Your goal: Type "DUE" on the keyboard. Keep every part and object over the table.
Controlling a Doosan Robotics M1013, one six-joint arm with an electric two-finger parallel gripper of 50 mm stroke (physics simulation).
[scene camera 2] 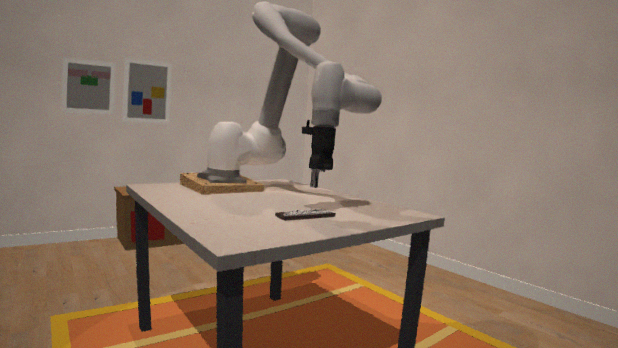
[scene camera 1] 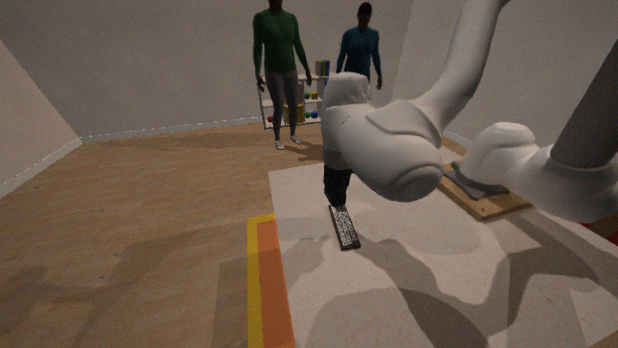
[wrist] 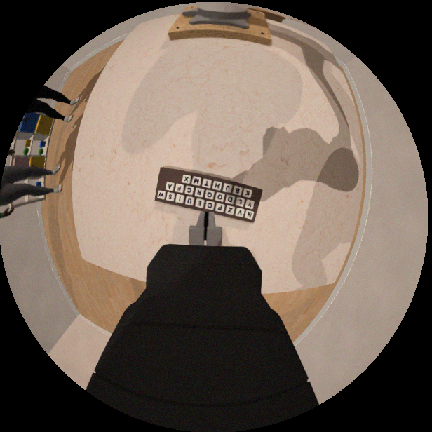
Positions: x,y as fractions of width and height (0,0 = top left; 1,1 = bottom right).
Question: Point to a dark brown keyboard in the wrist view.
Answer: At 0.47,0.45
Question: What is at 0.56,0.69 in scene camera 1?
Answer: A dark brown keyboard.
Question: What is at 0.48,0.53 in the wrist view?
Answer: The gripper.
